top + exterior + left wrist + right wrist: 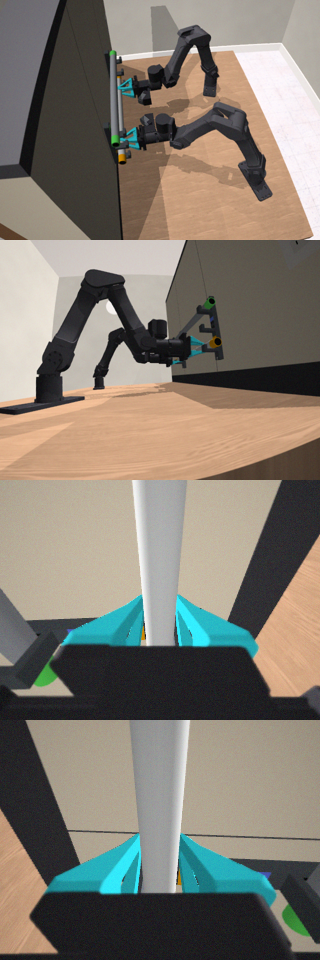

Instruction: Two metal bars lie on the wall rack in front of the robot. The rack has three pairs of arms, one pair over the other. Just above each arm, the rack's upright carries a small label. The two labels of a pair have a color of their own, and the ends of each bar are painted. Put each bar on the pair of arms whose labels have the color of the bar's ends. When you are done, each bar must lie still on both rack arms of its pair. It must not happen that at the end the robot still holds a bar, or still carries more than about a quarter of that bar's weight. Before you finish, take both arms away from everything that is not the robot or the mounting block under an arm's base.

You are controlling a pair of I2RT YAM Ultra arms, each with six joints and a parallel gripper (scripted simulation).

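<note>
The orange-ended bar is 10 mm behind my left hand and 150 mm to the right of it. Round my left hand: black baseboard: 30 mm ahead, 110 mm to the right, 130 mm below; then dark wall panel: 100 mm ahead, 120 mm to the right, 270 mm above; then green-ended bar: 140 mm to the right, 150 mm above.
My right hand is 2 cm short of the orange-ended bar and 15 cm to the right of it. The rest, counted from my right hand: black baseboard: 6 cm ahead, 18 cm to the left, 13 cm below; then dark wall panel: 12 cm ahead, 17 cm to the left, 27 cm above; then green-ended bar: 2 cm ahead, 15 cm to the left, 15 cm above.
</note>
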